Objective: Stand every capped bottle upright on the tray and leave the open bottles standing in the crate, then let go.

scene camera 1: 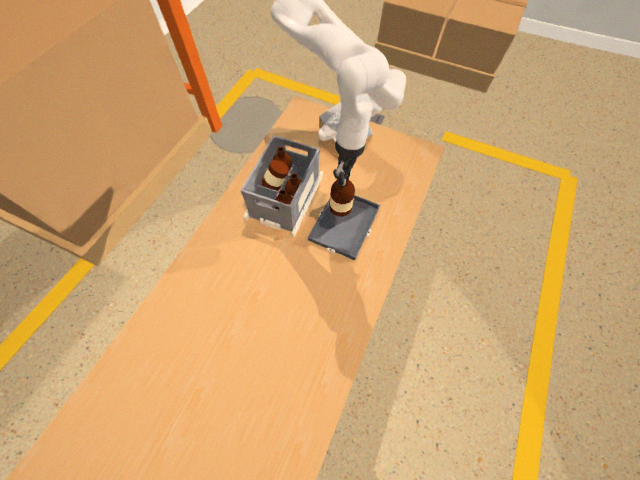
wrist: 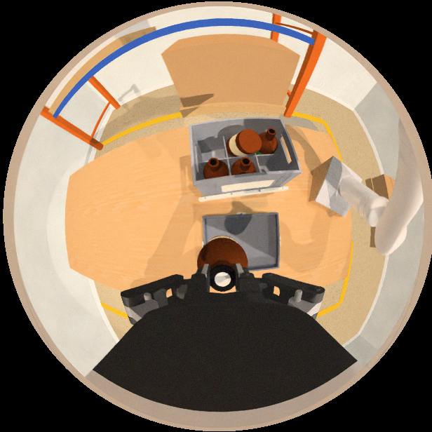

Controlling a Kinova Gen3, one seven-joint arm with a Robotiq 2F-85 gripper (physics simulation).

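Places are measured from the arm's base along level axes (x right, y ahead, z up), in centimetres.
Where they show: gripper, between the fingertips: [scene camera 1: 343, 180].
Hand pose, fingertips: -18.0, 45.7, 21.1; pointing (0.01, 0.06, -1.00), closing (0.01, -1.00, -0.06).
Observation:
Things, the pixels of their top centre, and the offset from my fingertips, as dx, dy, dz. "*": a spot on its surface instead. Level surfaces: height alone.
- brown bottle, centre of its top: [scene camera 1: 344, 176] -0.2, +0.2, +2.5
- grey tray, a spot on its surface: [scene camera 1: 347, 236] * -4.1, -0.6, -32.2
- grey crate, centre of its top: [scene camera 1: 281, 168] +25.8, -5.1, -15.2
- larger labelled bottle, centre of its top: [scene camera 1: 269, 166] +30.3, -4.3, -15.9
- wooden table, height of its surface: dz -32.7
My gripper [scene camera 1: 341, 177] [wrist: 222, 271] is shut on the neck of a brown bottle [scene camera 1: 342, 192] [wrist: 222, 254] with a white cap. The bottle hangs upright over the grey tray [scene camera 1: 347, 236] [wrist: 262, 242], near one end; its shadow falls apart from it on the tray. The grey crate [scene camera 1: 271, 215] [wrist: 206, 186] holds three open-necked bottles, seen in the wrist view: one bottle [wrist: 215, 170], a second bottle [wrist: 244, 167] and a third bottle [wrist: 269, 142]. A larger labelled bottle [scene camera 1: 278, 169] [wrist: 247, 142] shows its round base upward, its neck hidden.
The crate and tray stand side by side on the wooden table [scene camera 1: 227, 320] [wrist: 135, 200]. An orange rack post [scene camera 1: 193, 67] [wrist: 305, 75] and large cardboard boxes [scene camera 1: 93, 129] [wrist: 230, 70] stand beyond the crate. More boxes [scene camera 1: 444, 38] stand behind the arm.

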